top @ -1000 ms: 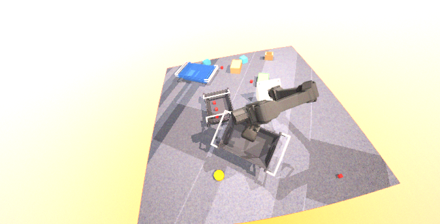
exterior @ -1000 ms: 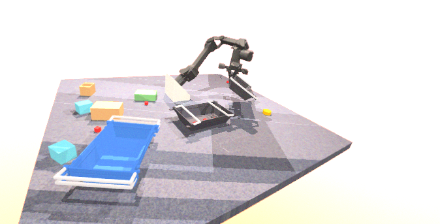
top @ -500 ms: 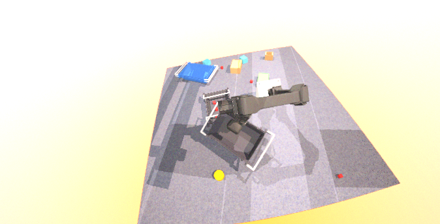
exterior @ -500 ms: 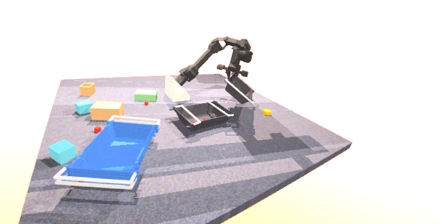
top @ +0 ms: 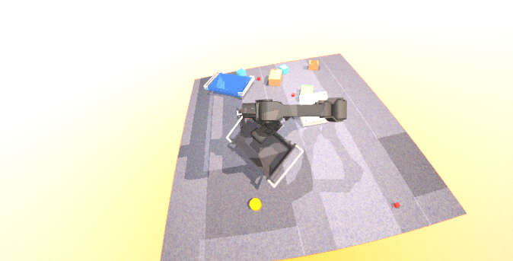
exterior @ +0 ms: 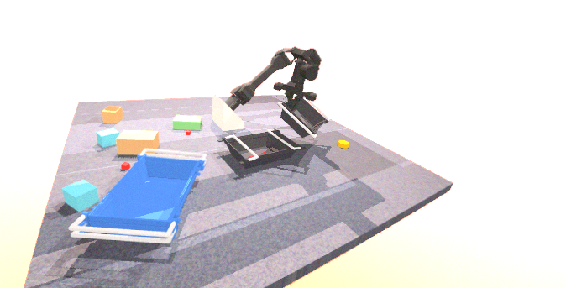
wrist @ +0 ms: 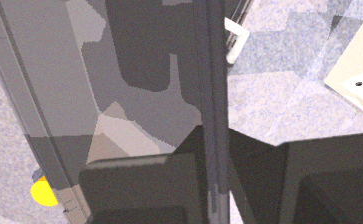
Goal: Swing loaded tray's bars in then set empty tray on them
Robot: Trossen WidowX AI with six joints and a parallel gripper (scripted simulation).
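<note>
My gripper tip is 70 mm short of the dark tray and 40 mm to the right of it. From my gripper tip the other things lie so: green block 330 mm behind, 340 mm to the right, 140 mm below; then yellow disc 160 mm ahead, 240 mm to the left, 150 mm below.
</note>
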